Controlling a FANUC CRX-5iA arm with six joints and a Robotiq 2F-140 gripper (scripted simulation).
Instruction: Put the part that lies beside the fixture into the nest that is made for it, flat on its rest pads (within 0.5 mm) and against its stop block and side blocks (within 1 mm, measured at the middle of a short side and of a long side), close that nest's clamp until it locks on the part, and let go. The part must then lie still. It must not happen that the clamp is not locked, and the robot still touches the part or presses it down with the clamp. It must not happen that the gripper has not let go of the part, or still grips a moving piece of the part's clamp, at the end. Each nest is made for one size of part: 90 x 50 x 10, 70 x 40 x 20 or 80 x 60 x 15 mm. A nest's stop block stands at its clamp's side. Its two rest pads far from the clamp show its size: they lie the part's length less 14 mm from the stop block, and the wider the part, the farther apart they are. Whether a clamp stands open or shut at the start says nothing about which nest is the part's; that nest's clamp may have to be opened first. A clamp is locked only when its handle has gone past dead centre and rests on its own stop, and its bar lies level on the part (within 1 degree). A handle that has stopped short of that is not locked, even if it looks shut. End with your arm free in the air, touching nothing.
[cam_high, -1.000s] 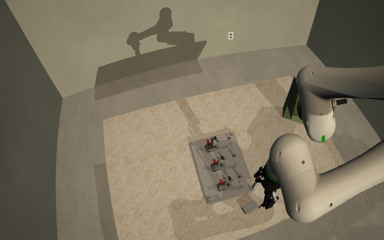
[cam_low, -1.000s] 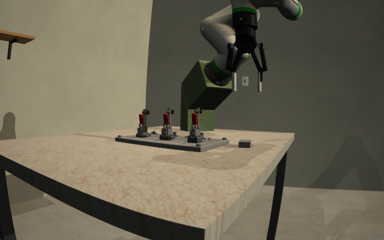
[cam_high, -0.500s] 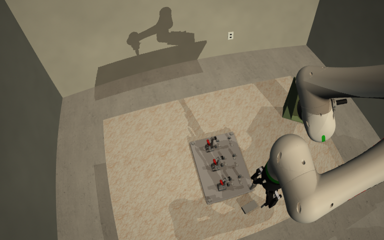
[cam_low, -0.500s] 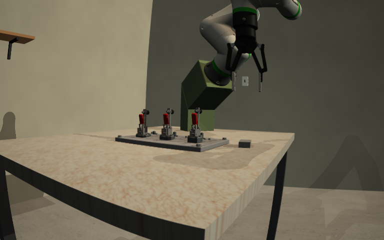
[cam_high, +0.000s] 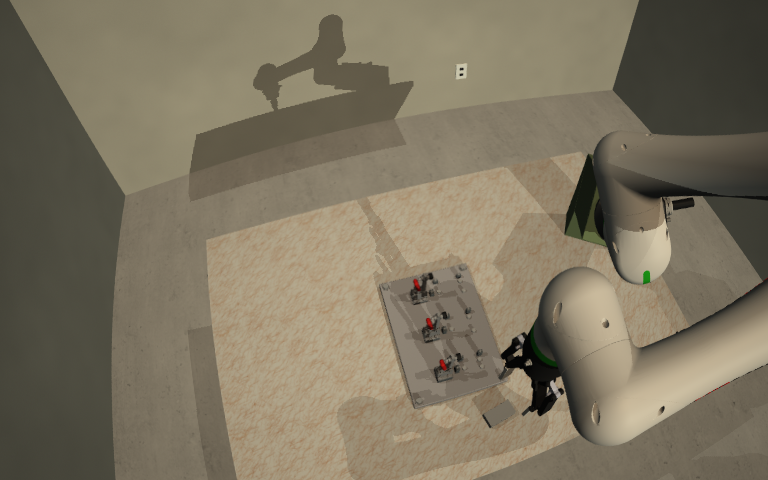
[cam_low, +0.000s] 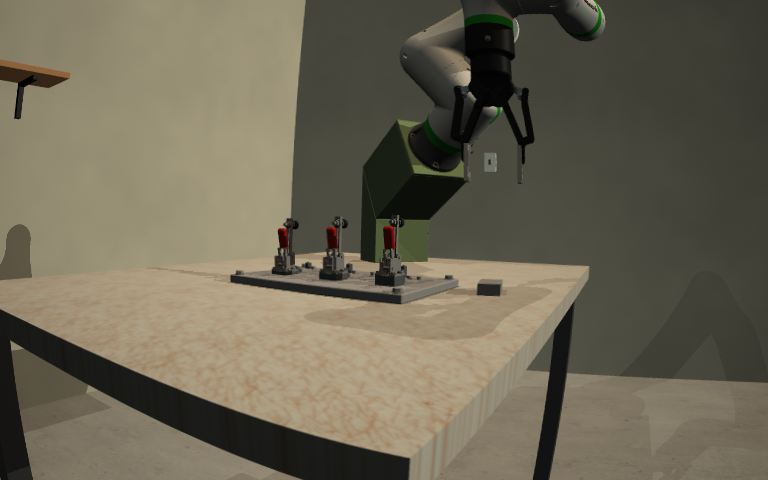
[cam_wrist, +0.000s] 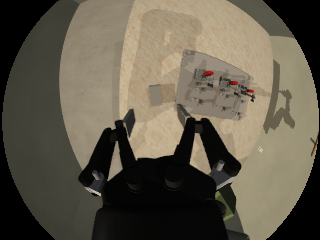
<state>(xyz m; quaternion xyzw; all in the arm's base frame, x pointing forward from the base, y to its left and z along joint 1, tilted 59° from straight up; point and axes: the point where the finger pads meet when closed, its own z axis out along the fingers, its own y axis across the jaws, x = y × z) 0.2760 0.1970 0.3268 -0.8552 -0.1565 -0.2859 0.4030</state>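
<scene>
My gripper is now 200 mm above the grey part. Also, from my hand: grey fixture plate 210 mm to the right, 210 mm below, 150 mm ahead.
</scene>
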